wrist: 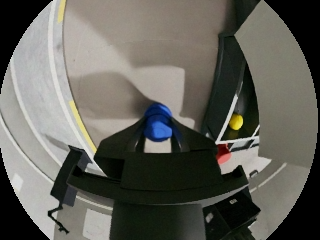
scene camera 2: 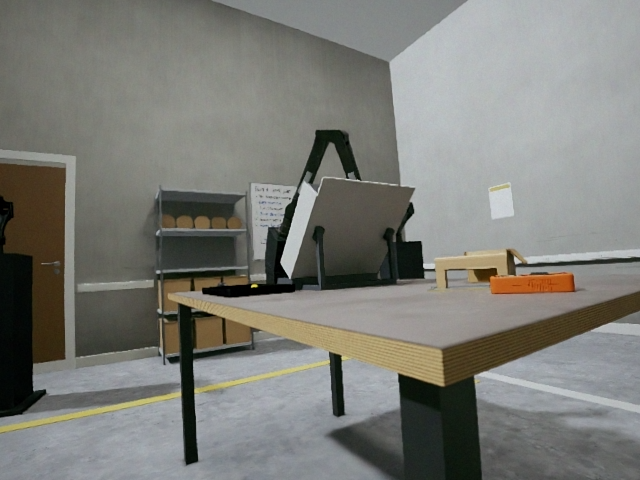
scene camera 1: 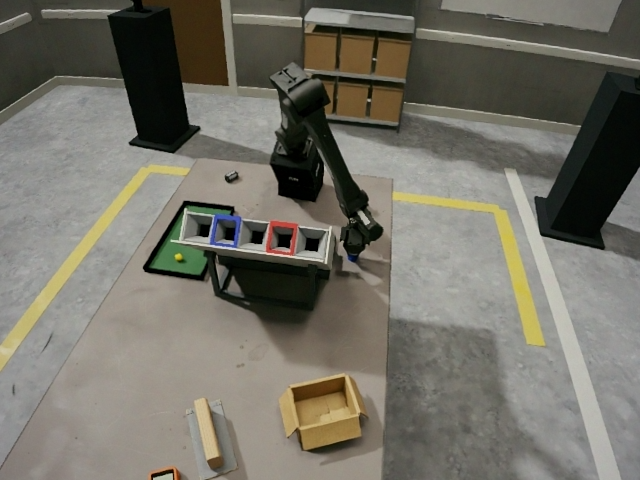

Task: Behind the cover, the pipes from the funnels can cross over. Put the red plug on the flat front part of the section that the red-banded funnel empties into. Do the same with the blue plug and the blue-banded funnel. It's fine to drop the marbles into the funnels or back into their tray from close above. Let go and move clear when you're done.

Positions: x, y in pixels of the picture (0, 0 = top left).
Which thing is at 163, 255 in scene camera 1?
A green tray.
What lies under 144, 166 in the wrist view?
My gripper.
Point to a green tray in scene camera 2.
At 233, 291
